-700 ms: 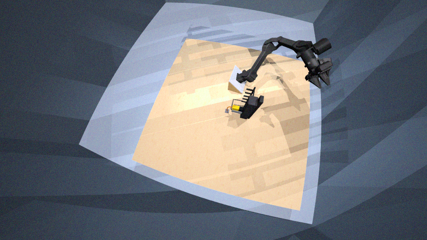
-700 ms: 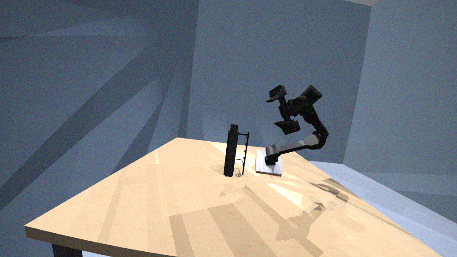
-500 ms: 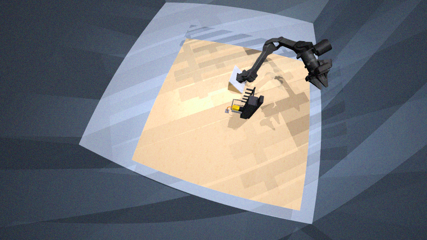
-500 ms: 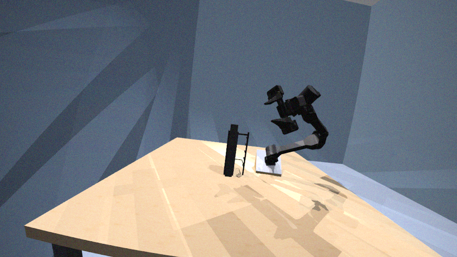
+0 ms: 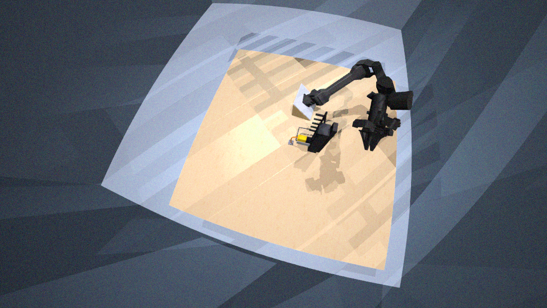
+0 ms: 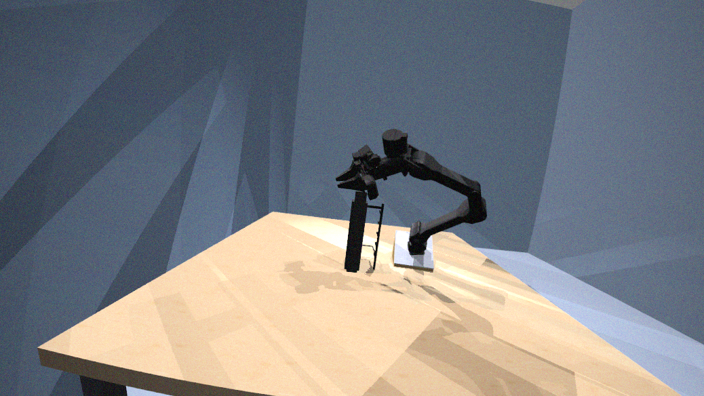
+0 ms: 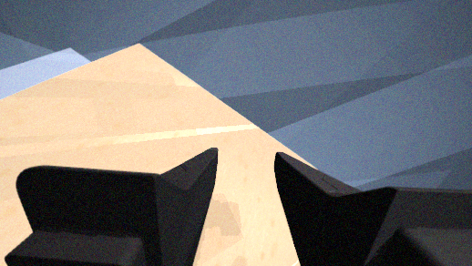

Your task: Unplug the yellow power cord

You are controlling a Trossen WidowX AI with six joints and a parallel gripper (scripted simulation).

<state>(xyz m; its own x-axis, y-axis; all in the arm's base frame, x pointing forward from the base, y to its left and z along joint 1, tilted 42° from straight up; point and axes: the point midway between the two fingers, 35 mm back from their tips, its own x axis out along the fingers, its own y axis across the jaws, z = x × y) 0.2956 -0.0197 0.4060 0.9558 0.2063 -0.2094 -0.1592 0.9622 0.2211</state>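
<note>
Now: the yellow plug 23 cm to the right of my gripper tip, 23 cm below it and 10 cm behind it.
</note>
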